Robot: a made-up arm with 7 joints. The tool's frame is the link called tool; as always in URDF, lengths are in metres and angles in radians.
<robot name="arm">
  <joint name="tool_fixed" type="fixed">
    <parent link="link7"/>
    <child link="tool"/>
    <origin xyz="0 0 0" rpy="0 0 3.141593"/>
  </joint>
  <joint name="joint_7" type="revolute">
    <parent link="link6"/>
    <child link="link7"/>
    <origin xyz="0 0 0" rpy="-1.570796 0 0"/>
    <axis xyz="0 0 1"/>
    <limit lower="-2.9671" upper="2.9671"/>
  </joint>
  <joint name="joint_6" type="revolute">
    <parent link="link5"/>
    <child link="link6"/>
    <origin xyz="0 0 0" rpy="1.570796 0 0"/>
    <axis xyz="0 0 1"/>
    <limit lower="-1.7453" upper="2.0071"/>
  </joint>
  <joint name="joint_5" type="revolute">
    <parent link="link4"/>
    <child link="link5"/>
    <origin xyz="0.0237 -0.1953 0" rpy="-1.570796 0 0"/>
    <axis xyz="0 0 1"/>
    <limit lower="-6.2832" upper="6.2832"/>
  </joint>
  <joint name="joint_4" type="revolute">
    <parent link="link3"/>
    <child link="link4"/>
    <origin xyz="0 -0.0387 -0.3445" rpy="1.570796 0 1.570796"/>
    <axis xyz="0 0 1"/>
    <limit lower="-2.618" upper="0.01"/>
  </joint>
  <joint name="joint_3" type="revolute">
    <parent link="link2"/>
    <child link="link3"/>
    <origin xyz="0 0 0" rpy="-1.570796 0 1.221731"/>
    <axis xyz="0 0 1"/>
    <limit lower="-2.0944" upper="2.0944"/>
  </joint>
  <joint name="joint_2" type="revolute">
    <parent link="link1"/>
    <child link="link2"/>
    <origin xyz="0 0 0" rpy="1.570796 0 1.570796"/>
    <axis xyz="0 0 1"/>
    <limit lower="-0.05" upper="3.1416"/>
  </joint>
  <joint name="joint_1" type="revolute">
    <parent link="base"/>
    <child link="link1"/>
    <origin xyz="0 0 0" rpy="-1.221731 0 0"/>
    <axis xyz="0 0 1"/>
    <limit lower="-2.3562" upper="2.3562"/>
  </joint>
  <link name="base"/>
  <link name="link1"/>
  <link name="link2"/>
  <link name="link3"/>
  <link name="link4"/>
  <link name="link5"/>
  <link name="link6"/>
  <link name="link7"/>
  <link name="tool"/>
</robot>
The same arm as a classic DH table. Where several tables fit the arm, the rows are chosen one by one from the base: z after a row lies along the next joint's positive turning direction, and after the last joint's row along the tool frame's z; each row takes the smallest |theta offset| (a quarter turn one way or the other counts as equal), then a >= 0, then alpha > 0; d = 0 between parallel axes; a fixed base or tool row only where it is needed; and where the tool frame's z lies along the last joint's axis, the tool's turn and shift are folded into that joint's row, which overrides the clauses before.
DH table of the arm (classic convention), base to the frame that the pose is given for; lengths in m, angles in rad. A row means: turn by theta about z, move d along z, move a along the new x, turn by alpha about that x. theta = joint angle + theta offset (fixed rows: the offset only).
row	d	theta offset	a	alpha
base (fixed)	0	0	0	-1.2218
joint_1	0	1.5708	0	1.5708
joint_2	0	1.2218	0	-1.5708
joint_3	-0.3445	-1.5708	0.0387	-1.5708
joint_4	0	0	-0.0237	1.5708
joint_5	-0.1953	0	0	-1.5708
joint_6	0	0	0	1.5708
joint_7	0	0	0	0
Joint limits (rad, base to tool): -2.3562..2.3562 -0.05..3.1416 -2.0944..2.0944 -2.618..0.01 -6.2832..6.2832 -1.7453..2.0071 -2.9671..2.9671

